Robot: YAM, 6 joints.
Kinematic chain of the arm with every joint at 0, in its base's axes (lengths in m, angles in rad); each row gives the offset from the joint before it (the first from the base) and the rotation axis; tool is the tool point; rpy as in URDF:
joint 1: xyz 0 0 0.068 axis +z
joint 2: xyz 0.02 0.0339 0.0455 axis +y
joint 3: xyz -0.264 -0.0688 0 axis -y
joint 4: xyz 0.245 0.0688 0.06 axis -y
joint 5: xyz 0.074 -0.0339 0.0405 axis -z
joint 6: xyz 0.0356 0 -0.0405 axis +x
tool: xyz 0 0 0 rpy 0 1.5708 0
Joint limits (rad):
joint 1: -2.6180..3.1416
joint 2: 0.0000..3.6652
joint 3: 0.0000..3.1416
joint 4: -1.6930..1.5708
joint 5: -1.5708..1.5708
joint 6: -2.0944..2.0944
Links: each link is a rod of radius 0.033 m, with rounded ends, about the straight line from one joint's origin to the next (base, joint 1, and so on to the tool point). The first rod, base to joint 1, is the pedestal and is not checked.
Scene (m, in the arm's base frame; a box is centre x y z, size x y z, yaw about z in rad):
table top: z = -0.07
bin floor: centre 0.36 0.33 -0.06 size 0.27 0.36 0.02 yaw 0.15
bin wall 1: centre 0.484 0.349 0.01 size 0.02 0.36 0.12 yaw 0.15
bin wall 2: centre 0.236 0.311 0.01 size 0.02 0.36 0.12 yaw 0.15
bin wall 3: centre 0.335 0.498 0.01 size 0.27 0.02 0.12 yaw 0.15
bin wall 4: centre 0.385 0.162 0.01 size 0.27 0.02 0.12 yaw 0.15
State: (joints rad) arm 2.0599 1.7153 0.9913 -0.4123 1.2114 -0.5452
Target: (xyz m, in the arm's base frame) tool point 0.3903 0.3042 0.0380
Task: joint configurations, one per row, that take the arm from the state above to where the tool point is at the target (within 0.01 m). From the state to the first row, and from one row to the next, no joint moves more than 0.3 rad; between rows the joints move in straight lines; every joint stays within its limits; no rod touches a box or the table.
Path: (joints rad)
1: 1.7933 1.8197 1.1304 -0.3532 1.1924 -0.5452
2: 1.5266 1.9241 1.2695 -0.2940 1.1735 -0.5452
3: 1.2600 2.0285 1.4086 -0.2349 1.1545 -0.5452
4: 0.9934 2.1329 1.5477 -0.1757 1.1355 -0.5452
5: 0.7267 2.2373 1.6867 -0.1166 1.1166 -0.5452
6: 0.7262 2.3919 1.6806 -0.1047 1.0991 -0.5452
7: 0.7256 2.5464 1.6745 -0.0927 1.0817 -0.5452

